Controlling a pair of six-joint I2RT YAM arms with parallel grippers.
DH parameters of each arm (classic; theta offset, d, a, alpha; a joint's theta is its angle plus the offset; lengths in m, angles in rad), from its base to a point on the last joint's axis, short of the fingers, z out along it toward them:
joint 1: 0 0.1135 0.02 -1.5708
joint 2: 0 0 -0.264 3.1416
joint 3: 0.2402 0 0.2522 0
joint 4: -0.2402 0 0.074 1.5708
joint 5: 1.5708 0 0 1.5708
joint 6: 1.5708 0.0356 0 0
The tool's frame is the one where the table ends.
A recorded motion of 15 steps. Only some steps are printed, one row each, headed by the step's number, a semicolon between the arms.
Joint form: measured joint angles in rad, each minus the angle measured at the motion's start. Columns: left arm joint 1, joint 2, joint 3, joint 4, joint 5, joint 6; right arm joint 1, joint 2, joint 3, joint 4, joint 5, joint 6.
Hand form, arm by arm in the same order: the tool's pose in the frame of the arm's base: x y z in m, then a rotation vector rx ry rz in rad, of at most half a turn. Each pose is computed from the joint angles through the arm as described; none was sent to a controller.
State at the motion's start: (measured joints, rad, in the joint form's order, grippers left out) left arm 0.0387 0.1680 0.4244 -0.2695 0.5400 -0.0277; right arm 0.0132 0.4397 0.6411 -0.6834 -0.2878 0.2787
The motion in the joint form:
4: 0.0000 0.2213 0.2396 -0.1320 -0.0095 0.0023; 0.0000 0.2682 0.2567 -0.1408 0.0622 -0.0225
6: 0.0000 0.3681 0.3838 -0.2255 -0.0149 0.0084; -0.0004 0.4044 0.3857 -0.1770 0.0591 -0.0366
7: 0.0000 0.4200 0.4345 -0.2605 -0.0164 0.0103; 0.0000 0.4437 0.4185 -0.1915 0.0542 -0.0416
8: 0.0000 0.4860 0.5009 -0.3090 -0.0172 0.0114; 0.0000 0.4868 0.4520 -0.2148 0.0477 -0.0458
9: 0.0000 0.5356 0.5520 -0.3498 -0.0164 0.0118; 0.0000 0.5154 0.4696 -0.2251 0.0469 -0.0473
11: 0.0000 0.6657 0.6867 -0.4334 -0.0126 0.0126; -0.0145 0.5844 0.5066 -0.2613 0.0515 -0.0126
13: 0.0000 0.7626 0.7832 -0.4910 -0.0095 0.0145; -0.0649 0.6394 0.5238 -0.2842 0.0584 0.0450
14: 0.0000 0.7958 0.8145 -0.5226 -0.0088 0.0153; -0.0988 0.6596 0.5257 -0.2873 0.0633 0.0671
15: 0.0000 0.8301 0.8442 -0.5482 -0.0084 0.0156; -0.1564 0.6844 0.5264 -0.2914 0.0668 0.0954
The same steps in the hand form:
4: 0.0997 -0.0142 0.3247 0.3422 1.6644 -0.4392; 0.1361 0.0098 0.3259 0.1423 2.2105 0.3984
6: 0.1157 -0.0134 0.3488 0.3240 1.7561 -0.4557; 0.1591 0.0101 0.3462 0.1347 2.2531 0.3939
7: 0.1222 -0.0131 0.3564 0.3171 1.7907 -0.4626; 0.1662 0.0104 0.3497 0.1305 2.2739 0.3970
8: 0.1309 -0.0127 0.3659 0.3075 1.8368 -0.4739; 0.1737 0.0108 0.3518 0.1295 2.3063 0.4024
9: 0.1376 -0.0125 0.3725 0.2999 1.8742 -0.4849; 0.1793 0.0109 0.3520 0.1321 2.3273 0.4027
11: 0.1577 -0.0118 0.3905 0.2855 1.9490 -0.5092; 0.1925 0.0081 0.3493 0.2087 2.3919 0.4068
13: 0.1748 -0.0113 0.4012 0.2758 2.0034 -0.5267; 0.2035 -0.0024 0.3431 0.3592 2.4361 0.4005
14: 0.1804 -0.0111 0.4029 0.2690 2.0351 -0.5360; 0.2077 -0.0099 0.3397 0.4363 2.4442 0.3889
15: 0.1869 -0.0108 0.4042 0.2622 2.0638 -0.5444; 0.2119 -0.0227 0.3349 0.5522 2.4470 0.3719

